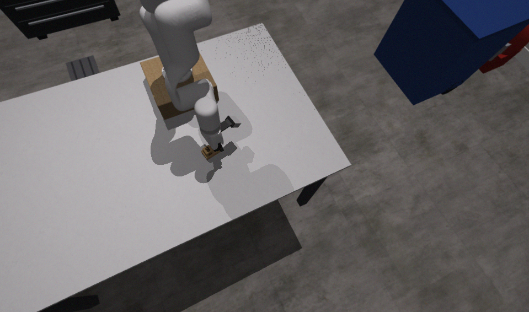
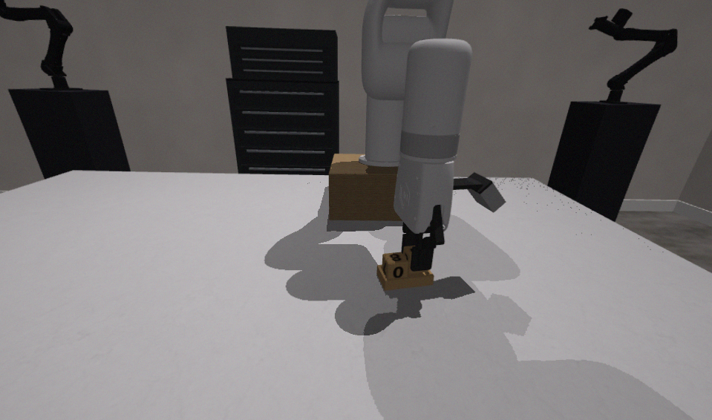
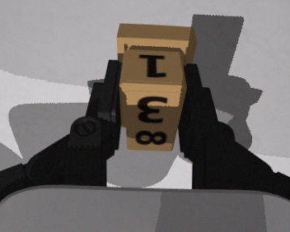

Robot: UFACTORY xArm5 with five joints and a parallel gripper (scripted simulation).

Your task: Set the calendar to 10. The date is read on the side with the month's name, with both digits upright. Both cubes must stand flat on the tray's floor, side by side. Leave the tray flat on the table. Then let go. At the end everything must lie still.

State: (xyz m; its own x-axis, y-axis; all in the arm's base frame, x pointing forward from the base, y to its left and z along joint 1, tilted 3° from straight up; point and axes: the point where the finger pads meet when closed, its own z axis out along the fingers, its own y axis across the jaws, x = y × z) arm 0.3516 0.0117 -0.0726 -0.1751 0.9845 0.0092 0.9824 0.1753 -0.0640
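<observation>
Now: the wooden calendar tray 2 cm to the right of my hand and 4 cm below it.
</observation>
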